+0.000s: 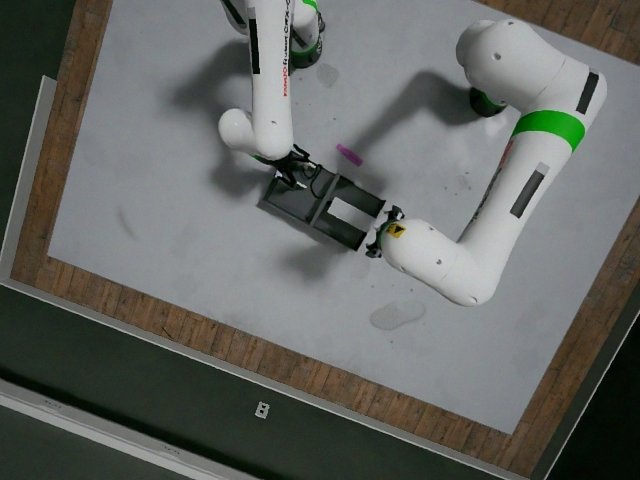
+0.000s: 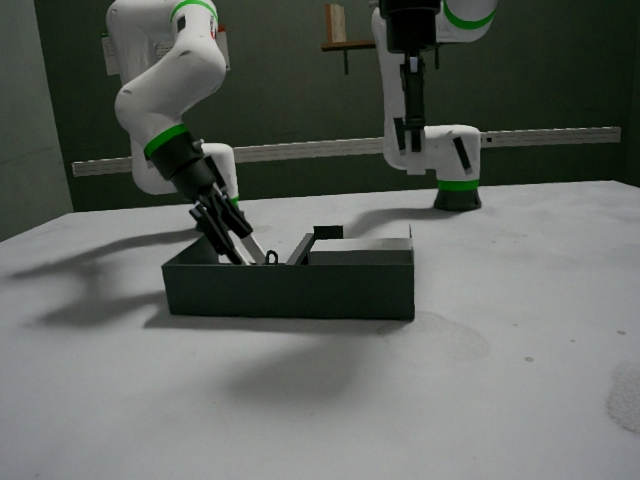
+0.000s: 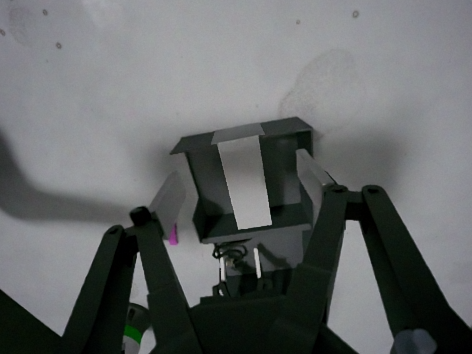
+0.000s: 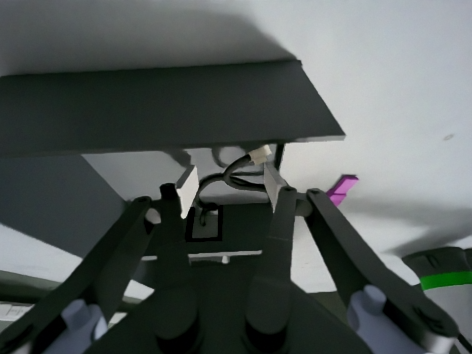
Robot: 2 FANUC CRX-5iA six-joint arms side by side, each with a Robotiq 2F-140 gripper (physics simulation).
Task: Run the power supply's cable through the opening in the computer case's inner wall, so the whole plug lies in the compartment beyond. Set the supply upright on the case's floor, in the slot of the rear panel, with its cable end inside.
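Seen in the pictures: left gripper, between the fingertips: (image 2: 414, 168) (image 3: 238, 173); right gripper, between the fingertips: (image 1: 309, 176) (image 3: 239, 251) (image 4: 230, 174); left arm's base, origin of its link: (image 1: 489, 96) (image 2: 457, 205) (image 4: 429, 254); right arm's base, origin of its link: (image 1: 302, 47) (image 3: 131, 315).
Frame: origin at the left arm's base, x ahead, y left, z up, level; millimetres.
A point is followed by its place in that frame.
The power supply (image 1: 347, 212) {z 89, x 649, y -264 mm} (image 2: 361, 244) {z 89, x 652, y -247 mm} (image 3: 246, 185) {z 89, x 651, y -241 mm}, a pale box, stands in the case's (image 2: 289, 291) {z 49, x 764, y -354 mm} rear compartment, its outer end in the slot of the rear panel (image 3: 282, 126) {z 57, x 726, y -159 mm}. The black cable (image 3: 240, 249) (image 4: 240, 184) comes through the opening of the inner wall (image 1: 324, 200) {z 78, x 651, y -363 mm} (image 4: 245, 217) {z 29, x 582, y -370 mm} and lies looped beyond it. The cream plug (image 4: 259, 154) {z 29, x 569, y -501 mm} lies in that far compartment, near its side wall. My right gripper (image 1: 306, 176) {z 21, x 599, y -464 mm} (image 2: 249, 255) (image 4: 230, 174) {z 21, x 599, y -464 mm} is open there, fingers around the cable loops. My left gripper (image 1: 383, 232) {z 219, x 651, y -154 mm} (image 2: 415, 162) {z 219, x 651, y -154 mm} (image 3: 238, 173) {z 219, x 651, y -154 mm} is open and empty above the rear end.
A magenta piece (image 1: 349, 155) {z 12, x 448, y -363 mm} (image 3: 173, 235) {z 12, x 447, y -390 mm} (image 4: 344, 189) {z 8, x 437, y -403 mm} lies outside the case beside its long wall. The case walls stand close around my right fingers. My left arm reaches in at the rear-panel end, my right arm at the opposite compartment.
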